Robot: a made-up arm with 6 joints.
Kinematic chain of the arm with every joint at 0, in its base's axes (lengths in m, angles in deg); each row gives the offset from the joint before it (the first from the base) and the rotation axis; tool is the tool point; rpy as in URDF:
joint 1: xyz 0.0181 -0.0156 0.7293 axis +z
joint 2: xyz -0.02 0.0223 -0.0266 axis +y
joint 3: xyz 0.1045 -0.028 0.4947 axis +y
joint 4: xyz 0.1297 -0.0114 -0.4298 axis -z
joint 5: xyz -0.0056 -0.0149 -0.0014 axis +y
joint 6: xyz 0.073 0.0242 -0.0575 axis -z
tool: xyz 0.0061 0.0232 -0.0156 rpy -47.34 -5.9 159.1
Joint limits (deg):
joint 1: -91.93..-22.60
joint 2: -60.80..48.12
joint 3: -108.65..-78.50
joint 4: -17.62..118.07
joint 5: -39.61..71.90
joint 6: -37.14..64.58
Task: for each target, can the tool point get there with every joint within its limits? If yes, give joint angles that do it. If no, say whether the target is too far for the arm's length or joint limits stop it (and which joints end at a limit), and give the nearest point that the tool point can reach.
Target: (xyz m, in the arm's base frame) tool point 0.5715 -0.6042 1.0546
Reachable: yes | joints -45.18 19.93 -85.70 91.17 44.20 16.34
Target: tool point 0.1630 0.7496 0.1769
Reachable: no: joint limits stop it (at a limit: joint 1, joint 2, joint 3, joint 5, joint 6) | nearest point 0.7156 -0.2827 0.5512 | short by 1.229 m
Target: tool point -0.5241 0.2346 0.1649
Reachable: no: joint limits stop it (at a limit: joint 1, joint 2, joint 3, joint 4, joint 5, joint 6) | nearest point -0.1311 -0.7200 0.6319 | short by 1.133 m
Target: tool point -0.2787 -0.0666 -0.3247
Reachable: no: joint limits stop it (at a limit: joint 1, joint 2, joint 3, joint 4, joint 5) | nearest point -0.0130 -0.7713 0.5291 | short by 1.138 m
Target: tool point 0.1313 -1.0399 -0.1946
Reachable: no: too far | nearest point 0.1039 -0.7920 0.5303 | short by 0.767 m
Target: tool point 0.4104 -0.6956 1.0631
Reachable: yes | joints -55.87 17.36 -81.96 72.63 24.63 42.19
